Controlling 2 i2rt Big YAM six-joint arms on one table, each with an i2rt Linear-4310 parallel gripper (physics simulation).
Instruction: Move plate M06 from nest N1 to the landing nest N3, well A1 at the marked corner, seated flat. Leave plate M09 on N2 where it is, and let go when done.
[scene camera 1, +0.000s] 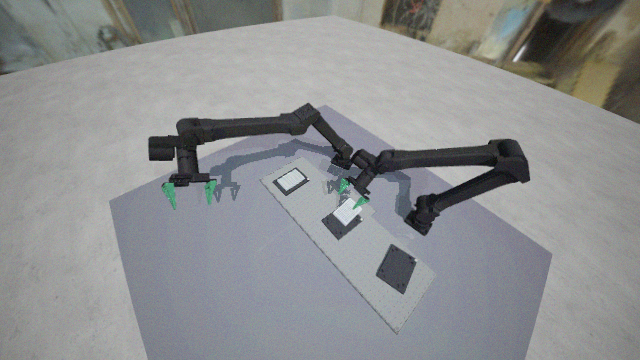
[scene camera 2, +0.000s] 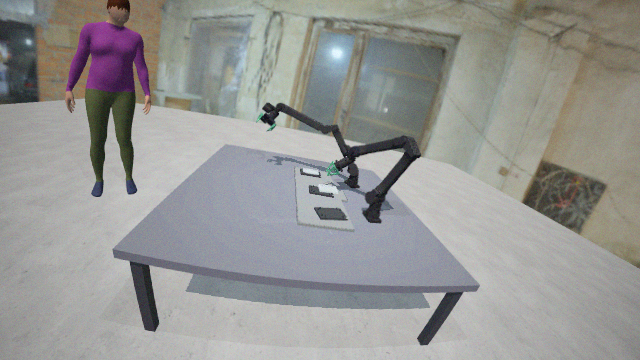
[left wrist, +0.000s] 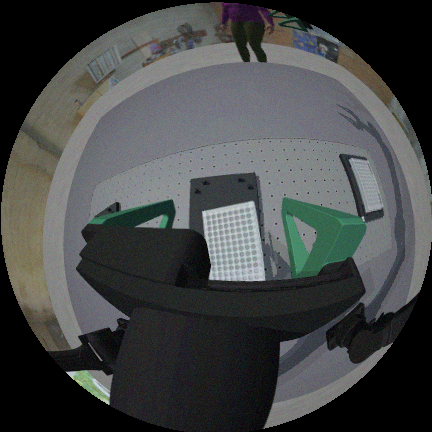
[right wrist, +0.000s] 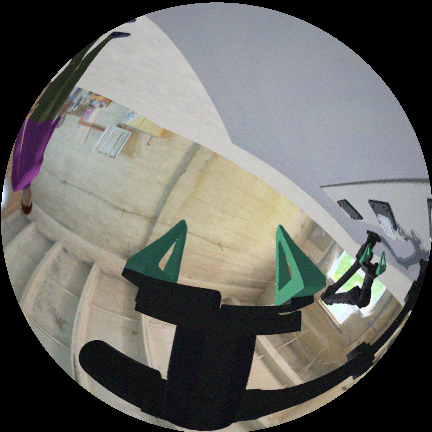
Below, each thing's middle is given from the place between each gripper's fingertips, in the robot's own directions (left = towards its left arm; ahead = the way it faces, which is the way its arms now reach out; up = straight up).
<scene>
My right gripper is now 500 mm past the nest (scene camera 1: 396, 270), 550 mm to the right of it and 310 mm above it.
The nest is 330 mm to the left of my left hand, 120 mm below it and 10 mm behind it.
</scene>
